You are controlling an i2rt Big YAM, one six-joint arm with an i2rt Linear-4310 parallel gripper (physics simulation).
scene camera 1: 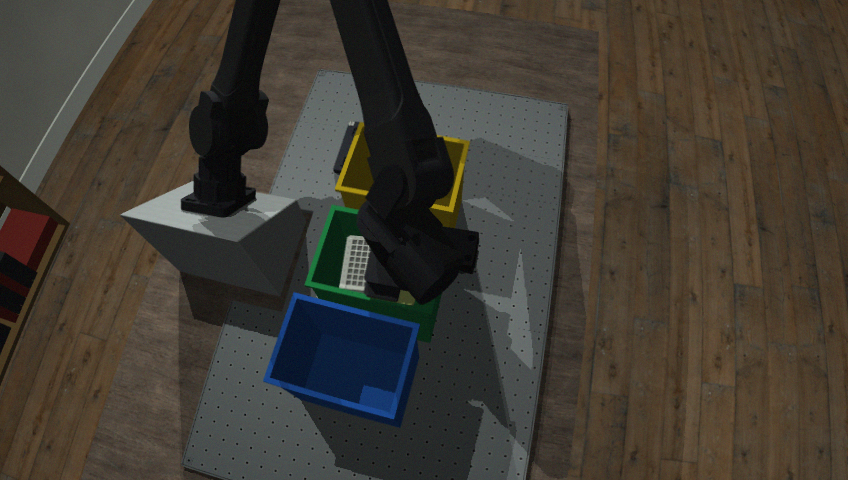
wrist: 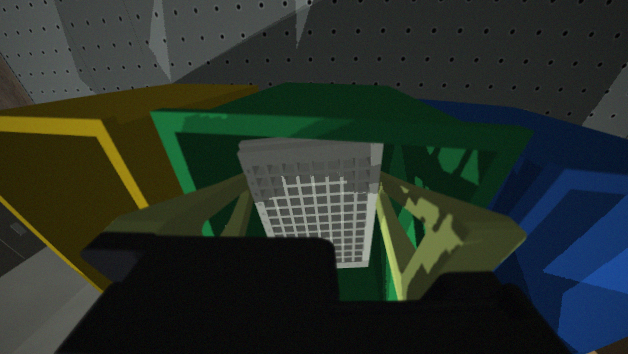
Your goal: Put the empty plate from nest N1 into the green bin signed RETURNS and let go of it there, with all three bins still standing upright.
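Where they show: gripper, fingertip midpoint: (wrist: 314, 178); arm's base at its link origin: (scene camera 1: 219, 202).
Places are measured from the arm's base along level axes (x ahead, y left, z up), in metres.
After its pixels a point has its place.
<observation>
The white gridded plate (scene camera 1: 355, 261) @[x 0.258, y -0.062, z 0.013 m] (wrist: 320, 215) @[x 0.310, y -0.062, z 0.017 m] is between the yellow-green fingers of my gripper (wrist: 314, 178) @[x 0.334, y -0.056, z 0.005 m]. The gripper is shut on it, with one finger at each side edge. The plate is within the mouth of the green bin (scene camera 1: 321, 246) @[x 0.213, y -0.065, z 0.053 m] (wrist: 250, 123) @[x 0.385, y -0.041, z 0.053 m], its far edge close to that bin's far rim. How deep it sits is hard to tell. In the scene view the arm hides part of the plate and most of the fingers. The green bin stands upright. The RETURNS sign and nest N1 cannot be made out.
The yellow bin (scene camera 1: 460, 172) @[x 0.386, y 0.093, z 0.054 m] (wrist: 50, 125) @[x 0.384, y 0.054, z 0.053 m] and the blue bin (scene camera 1: 351, 356) @[x 0.259, y -0.175, z -0.124 m] (wrist: 600, 175) @[x 0.372, y -0.162, z 0.053 m] stand upright on either side of the green one. A dark object (scene camera 1: 345, 151) @[x 0.147, y 0.208, z -0.115 m] lies beside the yellow bin. The bins stand on a grey perforated board (scene camera 1: 255, 410) @[x 0.123, y -0.301, z -0.126 m]. The arm's white pedestal (scene camera 1: 238, 258) @[x 0.079, y -0.095, z 0.018 m] is near the green bin.
</observation>
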